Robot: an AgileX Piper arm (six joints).
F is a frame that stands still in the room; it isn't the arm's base.
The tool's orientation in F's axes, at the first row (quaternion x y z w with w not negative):
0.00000, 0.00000, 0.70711, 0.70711
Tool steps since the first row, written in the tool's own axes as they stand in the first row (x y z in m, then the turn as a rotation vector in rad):
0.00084, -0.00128, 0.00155, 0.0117, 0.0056, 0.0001
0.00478, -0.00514, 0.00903, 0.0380, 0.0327, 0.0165
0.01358, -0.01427, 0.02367, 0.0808, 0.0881, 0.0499
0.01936, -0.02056, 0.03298, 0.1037, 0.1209, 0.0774
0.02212, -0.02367, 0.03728, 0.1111, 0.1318, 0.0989
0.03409, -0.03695, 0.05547, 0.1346, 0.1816, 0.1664
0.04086, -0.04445, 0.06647, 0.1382, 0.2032, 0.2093
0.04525, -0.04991, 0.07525, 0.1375, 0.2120, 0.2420
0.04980, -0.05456, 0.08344, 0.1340, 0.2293, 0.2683
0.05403, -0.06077, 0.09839, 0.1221, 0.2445, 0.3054
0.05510, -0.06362, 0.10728, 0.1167, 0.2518, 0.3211
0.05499, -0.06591, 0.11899, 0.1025, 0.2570, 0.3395
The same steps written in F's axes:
0.00128, 0.00084, 0.00155, -0.0056, 0.0117, 0.0001
0.00514, 0.00478, 0.00903, -0.0327, 0.0380, 0.0165
0.01427, 0.01358, 0.02367, -0.0881, 0.0808, 0.0499
0.02056, 0.01936, 0.03298, -0.1209, 0.1037, 0.0774
0.02367, 0.02212, 0.03728, -0.1318, 0.1111, 0.0989
0.03695, 0.03409, 0.05547, -0.1816, 0.1346, 0.1664
0.04445, 0.04086, 0.06647, -0.2032, 0.1382, 0.2093
0.04991, 0.04525, 0.07525, -0.2120, 0.1375, 0.2420
0.05456, 0.04980, 0.08344, -0.2293, 0.1340, 0.2683
0.06077, 0.05403, 0.09839, -0.2445, 0.1221, 0.3054
0.06362, 0.05510, 0.10728, -0.2518, 0.1167, 0.3211
0.06591, 0.05499, 0.11899, -0.2570, 0.1025, 0.3395

